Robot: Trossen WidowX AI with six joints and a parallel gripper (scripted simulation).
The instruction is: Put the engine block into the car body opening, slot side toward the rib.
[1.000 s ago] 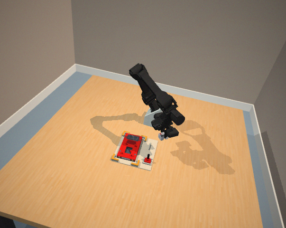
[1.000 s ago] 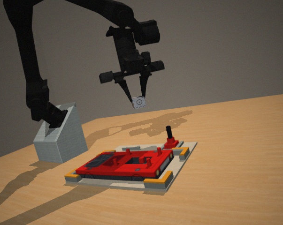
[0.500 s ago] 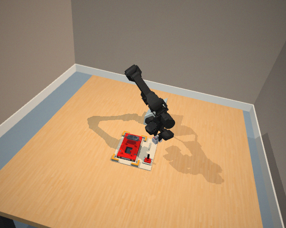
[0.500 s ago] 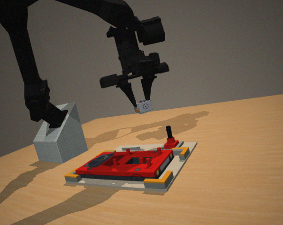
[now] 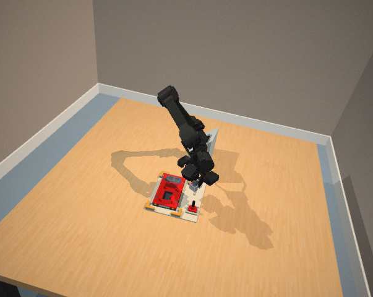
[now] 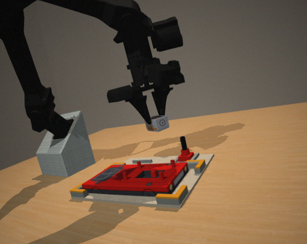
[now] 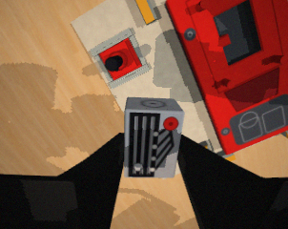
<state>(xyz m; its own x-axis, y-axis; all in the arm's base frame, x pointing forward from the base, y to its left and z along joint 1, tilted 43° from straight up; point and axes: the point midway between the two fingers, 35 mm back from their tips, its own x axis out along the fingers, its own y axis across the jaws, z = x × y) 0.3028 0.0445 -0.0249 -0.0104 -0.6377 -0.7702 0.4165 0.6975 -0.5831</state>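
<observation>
The pale base plate is 10 cm below my gripper tip and 9 cm to the right of it. From my gripper tip the other things lie so: grey engine block (1 cm below).
</observation>
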